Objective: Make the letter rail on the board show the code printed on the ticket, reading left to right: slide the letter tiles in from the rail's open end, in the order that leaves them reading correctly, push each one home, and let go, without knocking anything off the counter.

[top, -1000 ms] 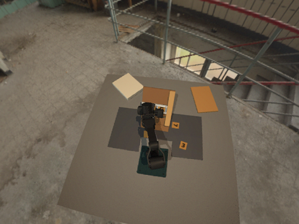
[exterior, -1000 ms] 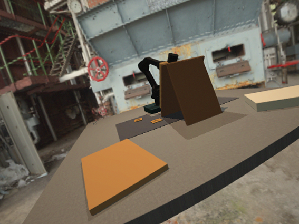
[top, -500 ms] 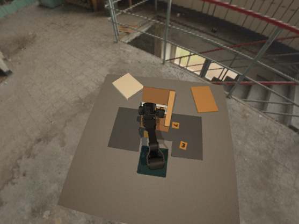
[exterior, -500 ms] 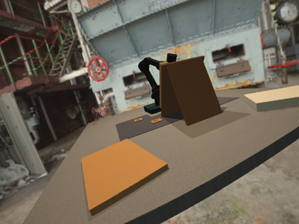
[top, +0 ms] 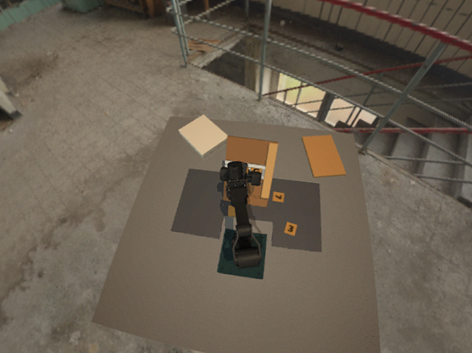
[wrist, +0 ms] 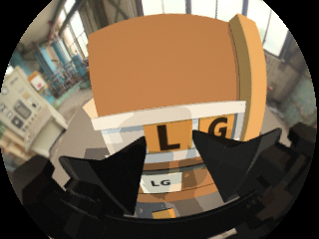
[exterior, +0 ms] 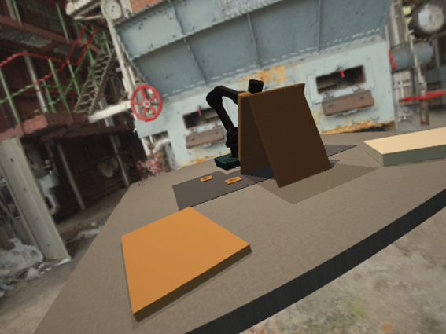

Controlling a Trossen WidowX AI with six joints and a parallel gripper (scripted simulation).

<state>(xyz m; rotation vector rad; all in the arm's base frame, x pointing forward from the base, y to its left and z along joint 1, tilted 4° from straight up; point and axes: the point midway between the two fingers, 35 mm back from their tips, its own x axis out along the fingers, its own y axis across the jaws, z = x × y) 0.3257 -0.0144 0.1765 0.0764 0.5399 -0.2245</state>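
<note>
My gripper tip is now right at the orange tile marked l. The rest, counted from my gripper tip: white ticket: 90 mm below, 50 mm behind, 30 mm to the left; orange tile marked g: 60 mm to the right, 10 mm behind; dark mat: 170 mm below, 170 mm behind, 20 mm to the right.
</note>
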